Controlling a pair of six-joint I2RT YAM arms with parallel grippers.
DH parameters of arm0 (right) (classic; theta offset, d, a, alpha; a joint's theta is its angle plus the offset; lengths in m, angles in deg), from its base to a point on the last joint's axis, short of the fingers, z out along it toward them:
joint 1: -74.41 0.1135 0.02 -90
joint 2: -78.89 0 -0.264 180
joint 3: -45.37 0 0.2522 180
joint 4: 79.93 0 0.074 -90
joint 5: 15.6 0 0 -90
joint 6: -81.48 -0.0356 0 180
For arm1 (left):
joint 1: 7.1 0.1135 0.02 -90
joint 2: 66.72 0 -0.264 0
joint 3: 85.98 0 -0.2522 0
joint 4: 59.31 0 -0.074 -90
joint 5: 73.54 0 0 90
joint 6: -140.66 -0.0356 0 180
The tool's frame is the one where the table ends.
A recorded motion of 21 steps. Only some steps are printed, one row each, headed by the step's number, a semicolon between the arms.
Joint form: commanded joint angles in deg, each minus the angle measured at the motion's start. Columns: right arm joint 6, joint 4, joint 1, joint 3, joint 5, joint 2; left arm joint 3, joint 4, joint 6, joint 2, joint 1, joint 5.
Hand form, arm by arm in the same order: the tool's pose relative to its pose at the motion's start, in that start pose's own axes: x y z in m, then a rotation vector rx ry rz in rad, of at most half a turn. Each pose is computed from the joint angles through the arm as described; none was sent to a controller.
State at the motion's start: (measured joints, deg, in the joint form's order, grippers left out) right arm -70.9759 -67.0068 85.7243 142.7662 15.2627 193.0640; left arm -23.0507 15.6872 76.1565 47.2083 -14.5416 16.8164
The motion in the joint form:
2: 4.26 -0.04 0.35 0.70 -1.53 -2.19; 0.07 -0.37 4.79 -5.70 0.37 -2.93
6: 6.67 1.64 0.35 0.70 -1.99 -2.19; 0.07 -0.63 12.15 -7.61 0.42 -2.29
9: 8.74 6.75 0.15 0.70 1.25 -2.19; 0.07 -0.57 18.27 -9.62 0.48 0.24
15: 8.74 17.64 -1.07 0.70 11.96 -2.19; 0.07 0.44 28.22 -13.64 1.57 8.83
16: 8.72 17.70 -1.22 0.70 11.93 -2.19; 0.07 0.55 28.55 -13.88 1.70 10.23
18: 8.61 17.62 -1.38 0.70 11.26 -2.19; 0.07 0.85 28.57 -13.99 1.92 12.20
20: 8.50 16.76 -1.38 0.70 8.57 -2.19; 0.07 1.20 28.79 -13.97 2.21 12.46
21: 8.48 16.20 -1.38 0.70 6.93 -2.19; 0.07 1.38 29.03 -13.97 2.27 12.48
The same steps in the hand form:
2: 0.0051 0.0204 -0.0046 -0.0360 0.0164 -0.1200; 0.0029 0.0025 -0.0414 0.0922 -0.0699 -0.0875
6: 0.0065 0.0181 -0.0046 -0.0277 0.0302 -0.1368; 0.0042 0.0040 -0.0554 0.1065 -0.1023 -0.2165
9: 0.0078 0.0096 -0.0059 0.0412 0.0026 -0.0958; 0.0061 0.0071 -0.0698 0.0946 -0.1502 -0.3272
15: 0.0083 -0.0111 -0.0160 0.2408 -0.1117 0.0616; 0.0095 0.0223 -0.0985 0.0176 -0.2830 -0.5332
16: 0.0078 -0.0114 -0.0169 0.2410 -0.1134 0.0638; 0.0095 0.0242 -0.1003 -0.0003 -0.3007 -0.5436
18: 0.0075 -0.0113 -0.0178 0.2330 -0.1075 0.0663; 0.0092 0.0269 -0.1012 -0.0309 -0.3206 -0.5505
20: 0.0078 -0.0092 -0.0173 0.1969 -0.0756 0.0587; 0.0090 0.0290 -0.1009 -0.0400 -0.3195 -0.5587
21: 0.0080 -0.0078 -0.0171 0.1748 -0.0560 0.0525; 0.0092 0.0295 -0.1009 -0.0421 -0.3176 -0.5635

